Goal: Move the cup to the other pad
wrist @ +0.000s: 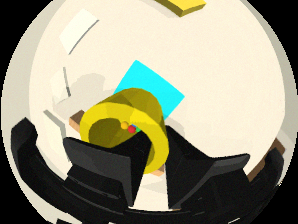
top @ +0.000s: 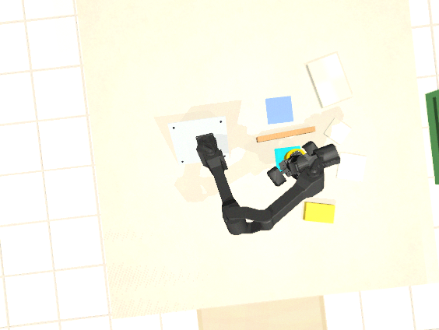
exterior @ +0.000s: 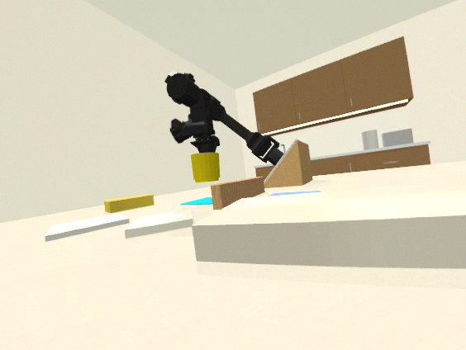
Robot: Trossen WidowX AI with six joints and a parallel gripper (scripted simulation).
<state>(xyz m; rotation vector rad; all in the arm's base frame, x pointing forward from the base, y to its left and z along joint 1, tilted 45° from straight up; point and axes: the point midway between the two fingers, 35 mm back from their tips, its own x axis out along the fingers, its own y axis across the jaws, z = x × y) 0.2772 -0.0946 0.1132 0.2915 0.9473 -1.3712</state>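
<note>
Right now the cyan pad is 20 mm ahead of my gripper tip, 10 mm to the left of it and 90 mm below it. The rest, counted from my gripper tip: wooden bar (30 mm ahead, 110 mm to the left, 70 mm below); light blue pad (30 mm ahead, 210 mm to the left, 90 mm below); yellow cup (20 mm ahead, 10 mm to the left).
</note>
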